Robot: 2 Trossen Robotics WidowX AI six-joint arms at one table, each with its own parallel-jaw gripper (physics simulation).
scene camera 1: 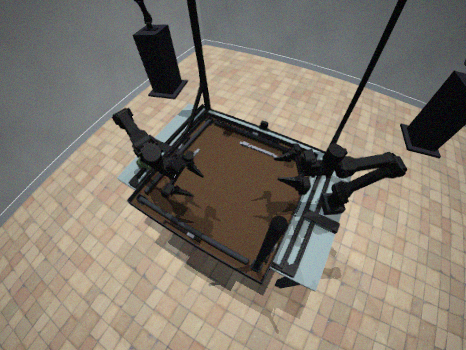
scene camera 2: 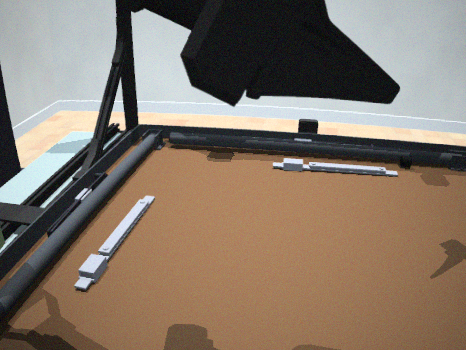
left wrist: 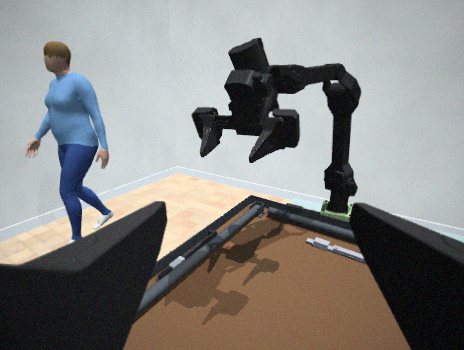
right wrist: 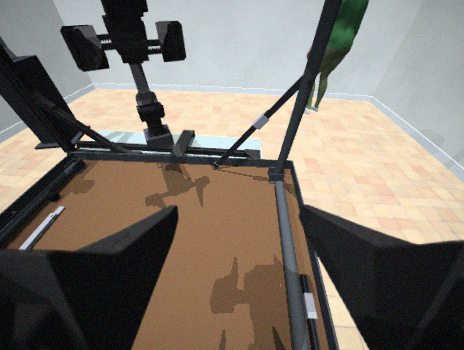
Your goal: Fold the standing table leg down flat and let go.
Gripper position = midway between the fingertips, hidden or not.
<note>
In view: my left gripper (scene camera 1: 275, 168), my right gripper (scene camera 2: 374, 74) and a brown table (scene camera 2: 231, 245).
My left gripper is seen too in the left wrist view (left wrist: 259, 211) and in the right wrist view (right wrist: 134, 49). My right gripper shows as well in scene camera 1 (scene camera 1: 198, 186), in the left wrist view (left wrist: 224, 157) and in the right wrist view (right wrist: 240, 211). The brown table also shows in scene camera 1 (scene camera 1: 234, 203), in the left wrist view (left wrist: 265, 279) and in the right wrist view (right wrist: 224, 274).
</note>
